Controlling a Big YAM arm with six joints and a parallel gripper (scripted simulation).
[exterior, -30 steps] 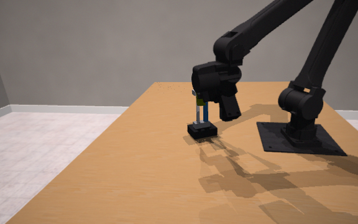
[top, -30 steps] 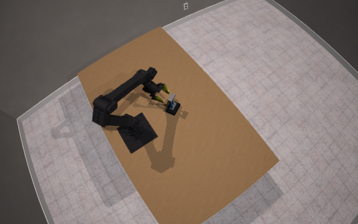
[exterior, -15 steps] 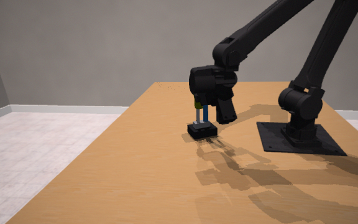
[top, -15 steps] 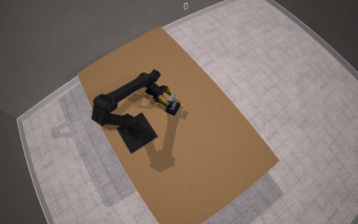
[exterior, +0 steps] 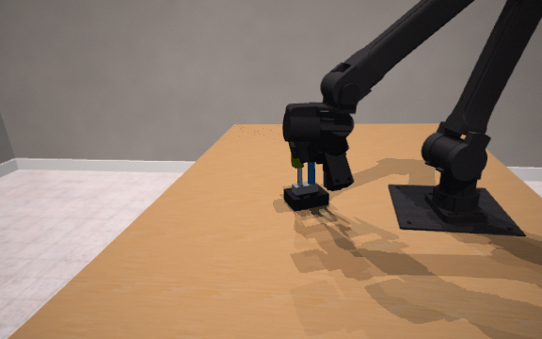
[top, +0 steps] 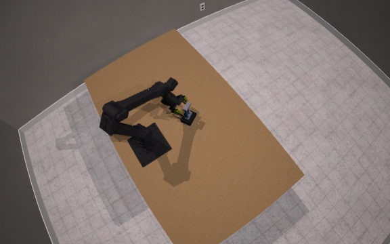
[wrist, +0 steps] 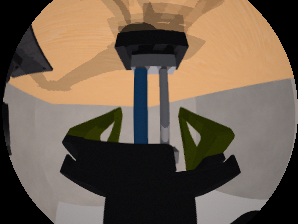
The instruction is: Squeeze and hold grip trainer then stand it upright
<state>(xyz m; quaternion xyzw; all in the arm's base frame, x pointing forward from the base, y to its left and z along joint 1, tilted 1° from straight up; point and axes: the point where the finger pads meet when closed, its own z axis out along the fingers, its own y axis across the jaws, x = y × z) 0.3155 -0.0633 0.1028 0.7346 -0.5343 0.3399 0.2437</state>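
Right now the thin grey bar is 2 cm ahead of my hand and 1 cm below it. Also, from my hand: grip trainer: 1 cm ahead, 1 cm to the right, 2 cm below.
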